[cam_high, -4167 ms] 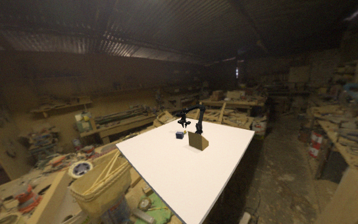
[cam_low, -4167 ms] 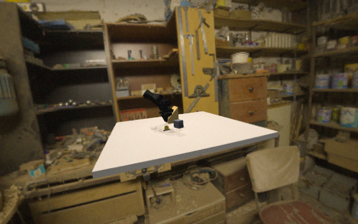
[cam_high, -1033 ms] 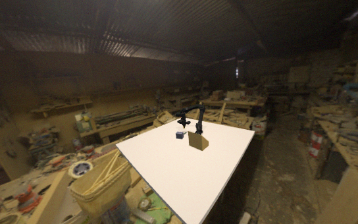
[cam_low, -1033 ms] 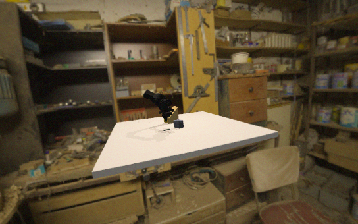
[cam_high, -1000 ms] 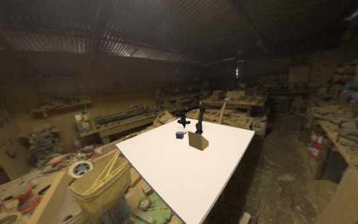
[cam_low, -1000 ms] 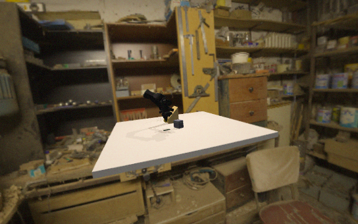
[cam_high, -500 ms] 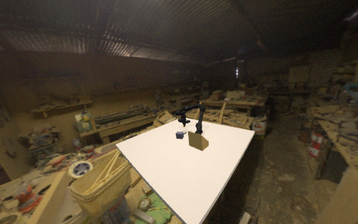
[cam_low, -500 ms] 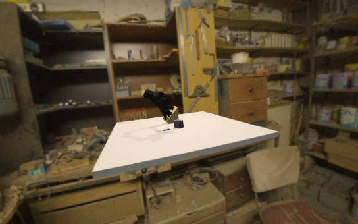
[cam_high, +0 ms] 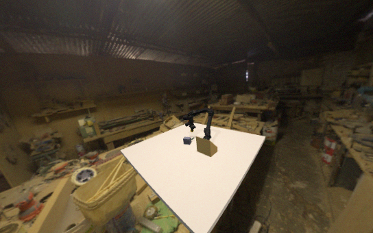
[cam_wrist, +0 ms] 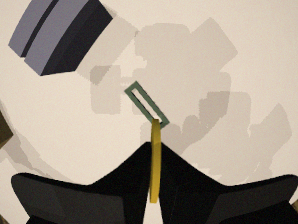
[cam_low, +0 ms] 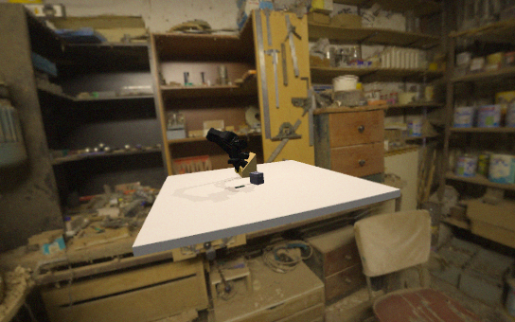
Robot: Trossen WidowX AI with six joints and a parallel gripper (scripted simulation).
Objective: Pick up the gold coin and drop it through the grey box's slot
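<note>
Right now my gripper tip is 10 mm below the gold coin.
</note>
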